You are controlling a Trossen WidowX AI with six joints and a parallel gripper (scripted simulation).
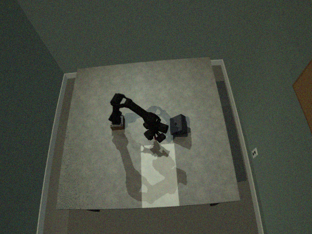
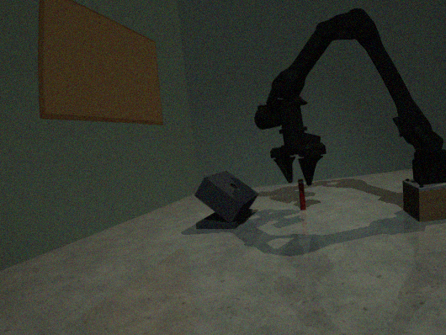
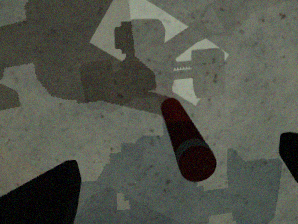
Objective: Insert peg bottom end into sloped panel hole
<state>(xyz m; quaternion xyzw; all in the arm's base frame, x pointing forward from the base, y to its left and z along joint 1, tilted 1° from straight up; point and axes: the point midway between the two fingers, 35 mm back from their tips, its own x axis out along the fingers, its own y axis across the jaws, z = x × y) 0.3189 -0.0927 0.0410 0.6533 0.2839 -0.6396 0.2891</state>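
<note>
Now: gripper tip 1 cm above the red peg. From my gripper tip the other things lie so: dark sloped panel 16 cm ahead, 10 cm to the left.
</note>
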